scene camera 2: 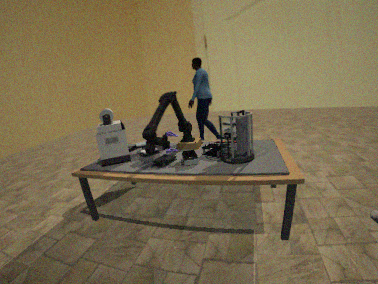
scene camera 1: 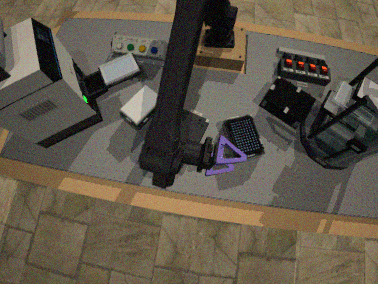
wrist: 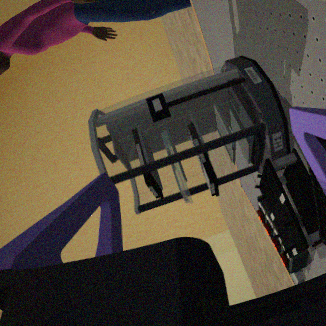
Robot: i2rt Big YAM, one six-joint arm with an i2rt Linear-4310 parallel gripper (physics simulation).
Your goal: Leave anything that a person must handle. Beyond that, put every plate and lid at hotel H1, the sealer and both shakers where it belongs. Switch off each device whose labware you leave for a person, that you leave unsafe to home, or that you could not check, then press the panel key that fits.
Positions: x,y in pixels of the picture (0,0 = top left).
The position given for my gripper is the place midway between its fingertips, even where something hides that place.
My gripper (scene camera 1: pixel 239 163) is open, holding nothing. Also in view: a black well plate with blue wells (scene camera 1: pixel 242 130).
